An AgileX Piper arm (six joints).
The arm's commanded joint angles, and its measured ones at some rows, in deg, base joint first. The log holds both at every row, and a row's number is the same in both.
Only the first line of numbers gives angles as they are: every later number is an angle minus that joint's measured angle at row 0.
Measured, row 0: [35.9, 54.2, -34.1, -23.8, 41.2, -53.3]
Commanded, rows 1 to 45: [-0.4, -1.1, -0.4, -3.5, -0.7, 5.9]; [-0.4, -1.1, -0.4, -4.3, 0.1, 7.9]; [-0.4, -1.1, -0.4, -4.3, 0.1, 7.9]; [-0.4, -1.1, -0.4, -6.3, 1.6, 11.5]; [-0.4, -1.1, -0.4, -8.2, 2.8, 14.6]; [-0.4, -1.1, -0.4, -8.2, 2.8, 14.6]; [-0.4, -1.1, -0.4, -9.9, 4.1, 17.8]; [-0.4, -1.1, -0.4, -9.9, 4.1, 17.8]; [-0.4, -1.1, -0.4, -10.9, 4.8, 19.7]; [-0.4, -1.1, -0.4, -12.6, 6.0, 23.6]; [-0.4, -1.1, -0.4, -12.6, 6.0, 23.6]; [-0.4, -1.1, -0.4, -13.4, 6.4, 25.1]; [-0.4, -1.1, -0.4, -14.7, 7.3, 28.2]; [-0.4, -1.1, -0.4, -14.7, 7.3, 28.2]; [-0.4, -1.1, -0.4, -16.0, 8.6, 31.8]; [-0.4, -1.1, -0.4, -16.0, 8.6, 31.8]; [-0.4, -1.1, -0.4, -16.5, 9.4, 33.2]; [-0.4, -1.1, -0.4, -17.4, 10.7, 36.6]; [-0.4, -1.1, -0.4, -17.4, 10.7, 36.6]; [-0.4, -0.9, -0.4, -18.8, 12.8, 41.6]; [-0.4, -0.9, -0.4, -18.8, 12.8, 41.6]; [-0.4, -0.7, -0.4, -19.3, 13.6, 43.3]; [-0.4, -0.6, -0.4, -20.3, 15.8, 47.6]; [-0.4, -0.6, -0.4, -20.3, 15.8, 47.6]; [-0.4, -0.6, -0.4, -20.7, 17.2, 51.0]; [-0.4, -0.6, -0.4, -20.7, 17.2, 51.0]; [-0.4, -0.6, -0.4, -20.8, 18.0, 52.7]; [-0.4, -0.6, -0.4, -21.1, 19.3, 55.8]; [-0.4, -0.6, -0.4, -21.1, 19.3, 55.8]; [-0.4, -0.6, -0.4, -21.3, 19.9, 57.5]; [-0.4, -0.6, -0.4, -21.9, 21.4, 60.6]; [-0.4, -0.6, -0.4, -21.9, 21.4, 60.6]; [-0.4, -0.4, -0.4, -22.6, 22.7, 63.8]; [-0.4, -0.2, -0.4, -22.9, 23.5, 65.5]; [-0.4, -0.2, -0.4, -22.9, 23.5, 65.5]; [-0.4, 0.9, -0.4, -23.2, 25.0, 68.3]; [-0.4, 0.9, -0.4, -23.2, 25.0, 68.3]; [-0.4, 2.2, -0.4, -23.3, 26.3, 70.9]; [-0.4, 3.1, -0.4, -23.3, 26.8, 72.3]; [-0.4, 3.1, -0.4, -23.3, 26.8, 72.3]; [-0.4, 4.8, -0.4, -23.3, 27.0, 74.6]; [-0.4, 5.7, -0.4, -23.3, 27.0, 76.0]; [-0.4, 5.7, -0.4, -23.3, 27.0, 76.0]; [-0.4, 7.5, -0.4, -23.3, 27.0, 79.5]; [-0.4, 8.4, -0.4, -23.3, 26.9, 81.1]
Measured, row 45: [0.0, 6.4, 0.0, -19.1, 25.8, 76.6]
